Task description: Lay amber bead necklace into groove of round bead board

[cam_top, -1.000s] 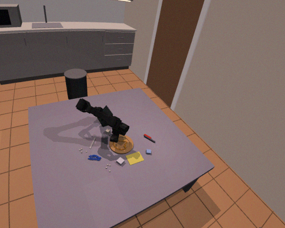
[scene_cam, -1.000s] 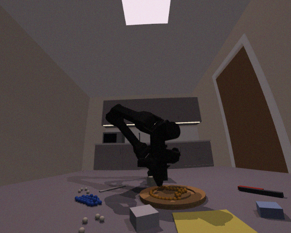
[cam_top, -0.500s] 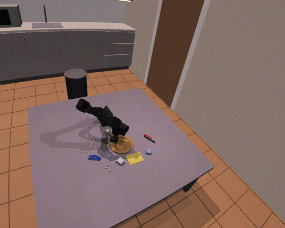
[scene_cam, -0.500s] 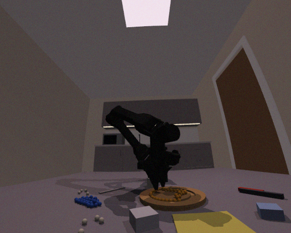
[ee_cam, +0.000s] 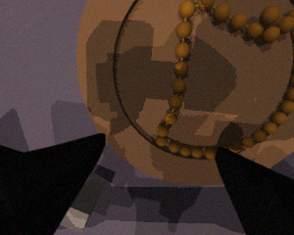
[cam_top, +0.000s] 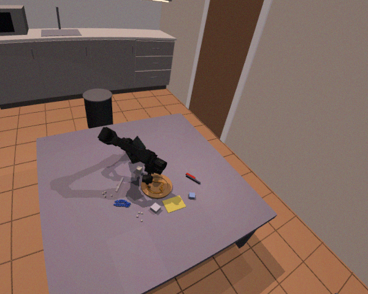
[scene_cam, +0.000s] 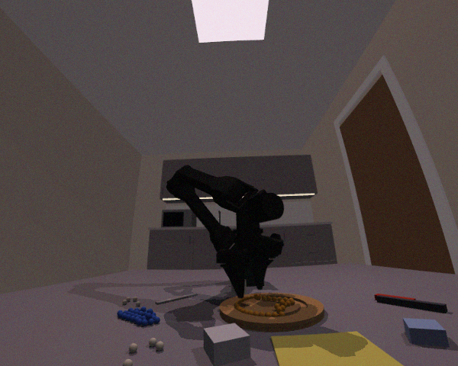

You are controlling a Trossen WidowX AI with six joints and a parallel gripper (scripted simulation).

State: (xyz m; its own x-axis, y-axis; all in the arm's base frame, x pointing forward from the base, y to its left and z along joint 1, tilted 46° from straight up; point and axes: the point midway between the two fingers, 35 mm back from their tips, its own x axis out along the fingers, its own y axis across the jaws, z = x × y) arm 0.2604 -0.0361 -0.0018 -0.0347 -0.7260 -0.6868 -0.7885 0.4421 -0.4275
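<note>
Now: the round wooden bead board 60 mm ahead of my gripper tip, 30 mm to the left of it and 10 mm below it. Round my gripper tip: grey block 210 mm ahead, 70 mm to the right, 10 mm below; then yellow pad 230 mm ahead, 50 mm to the left, 20 mm below; then thin rod 180 mm to the right, 60 mm behind, 20 mm below.
</note>
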